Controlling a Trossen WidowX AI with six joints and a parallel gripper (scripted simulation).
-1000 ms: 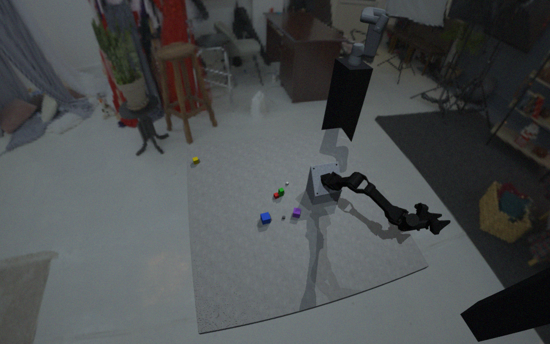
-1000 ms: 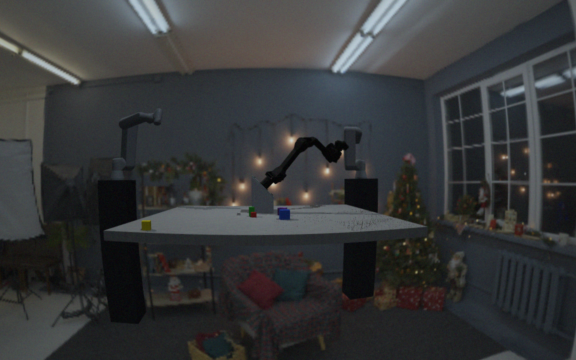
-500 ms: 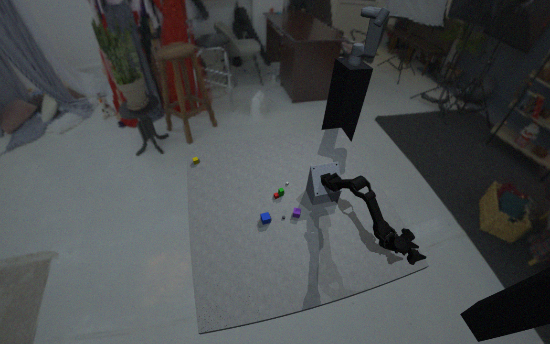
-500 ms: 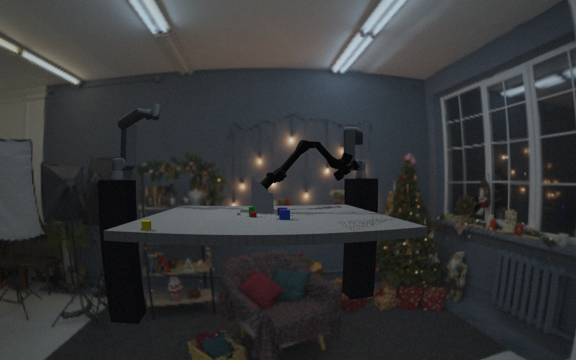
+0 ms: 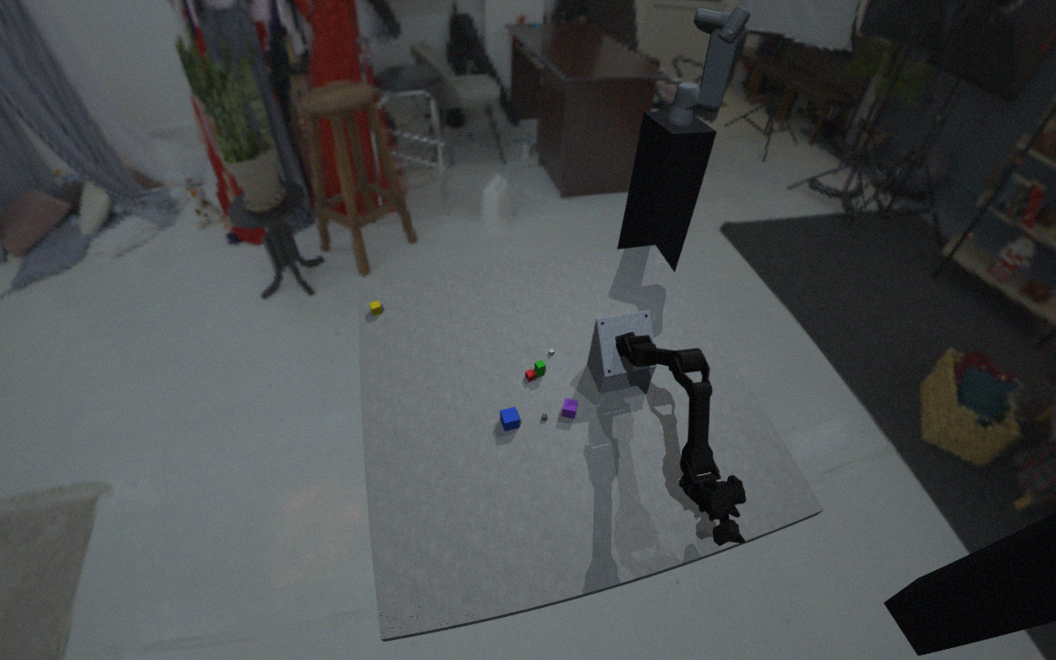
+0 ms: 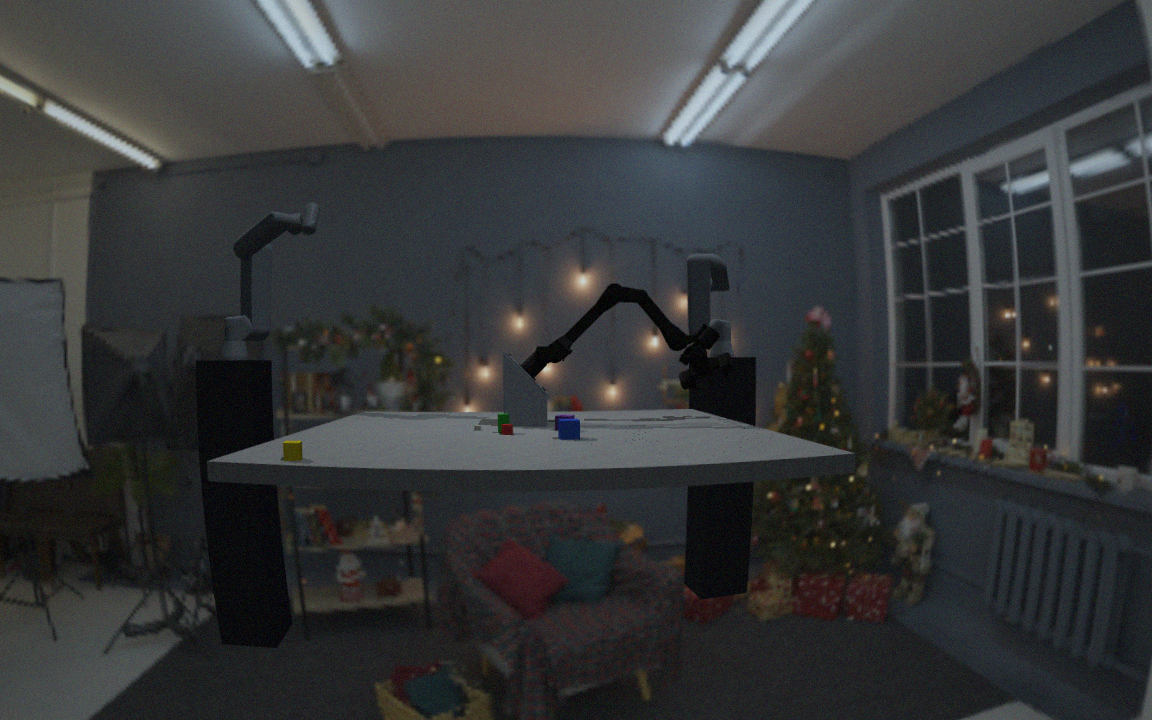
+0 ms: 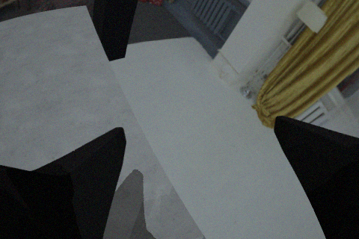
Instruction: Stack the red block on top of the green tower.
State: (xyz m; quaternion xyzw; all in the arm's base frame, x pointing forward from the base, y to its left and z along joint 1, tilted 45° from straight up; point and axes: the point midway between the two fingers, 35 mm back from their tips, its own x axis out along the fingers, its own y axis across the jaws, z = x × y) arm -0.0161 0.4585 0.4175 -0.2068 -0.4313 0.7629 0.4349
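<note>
Right now my gripper tip is 290 mm short of the green block, 730 mm to the left of it and 80 mm above it. Round my gripper tip: blue block (440 mm ahead, 570 mm to the right, 90 mm below); purple block (250 mm ahead, 560 mm to the right, 90 mm below); small red block (320 mm ahead, 720 mm to the right, 100 mm below).
</note>
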